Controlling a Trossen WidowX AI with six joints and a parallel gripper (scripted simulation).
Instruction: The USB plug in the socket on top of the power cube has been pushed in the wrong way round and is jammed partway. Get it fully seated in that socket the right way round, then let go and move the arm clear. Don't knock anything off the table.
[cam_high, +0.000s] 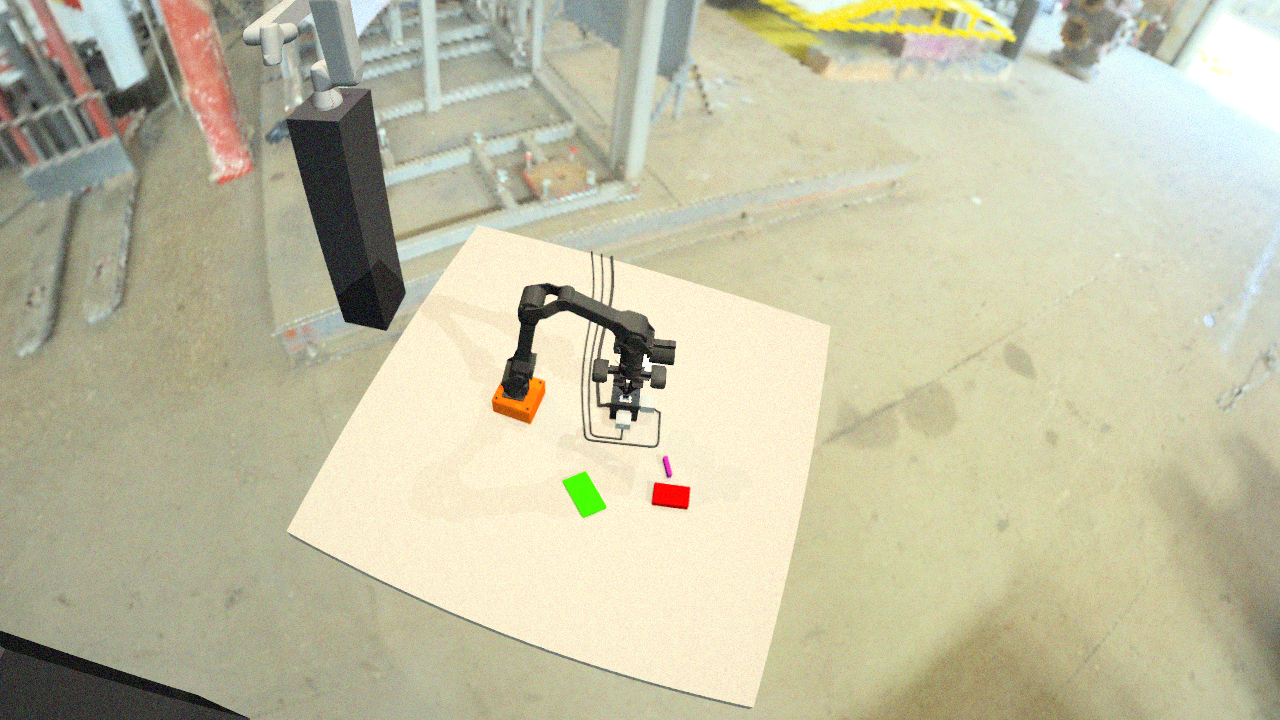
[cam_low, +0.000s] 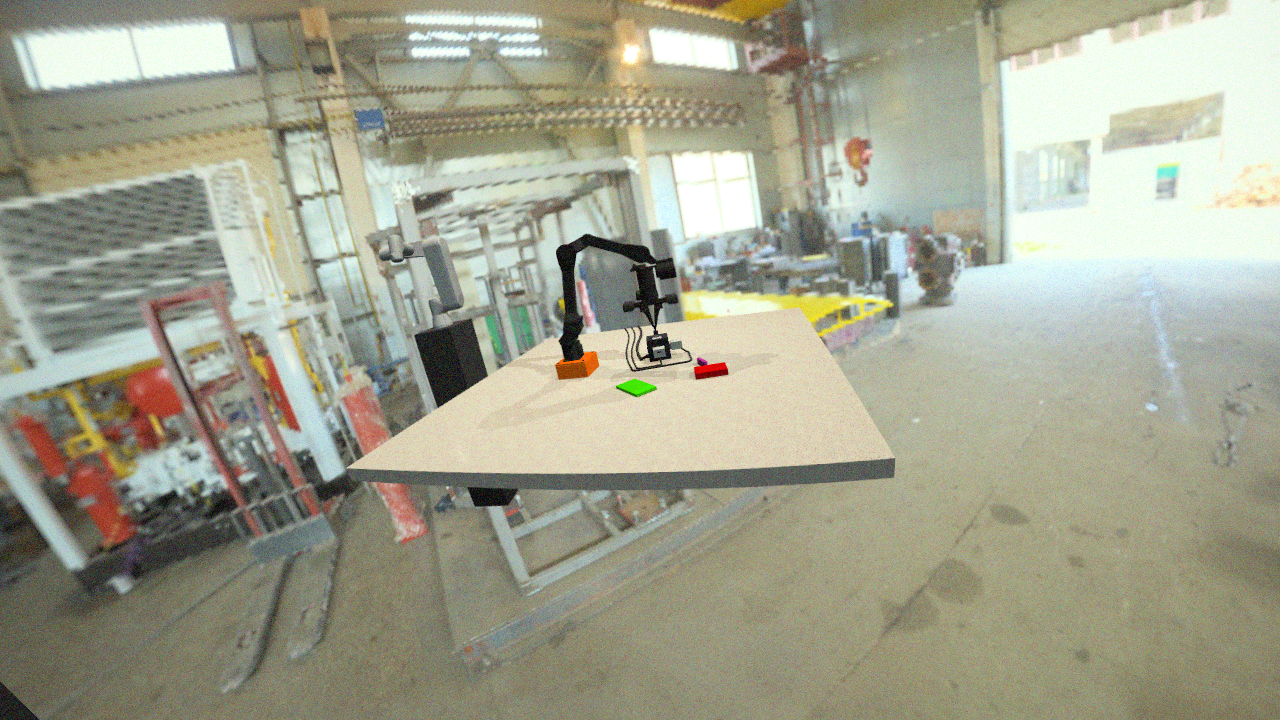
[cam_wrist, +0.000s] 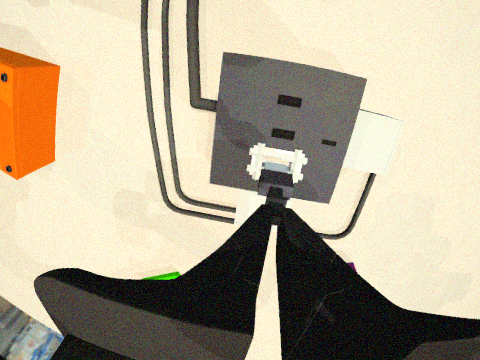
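Right now my gripper tip is 1 cm to the right of the USB socket and 5 cm above it. From my gripper tip the other things lie so: white card 1 cm ahead, 19 cm to the left, 11 cm below; then USB plug 2 cm below; then small magenta stick 14 cm ahead, 14 cm to the right, 11 cm below.
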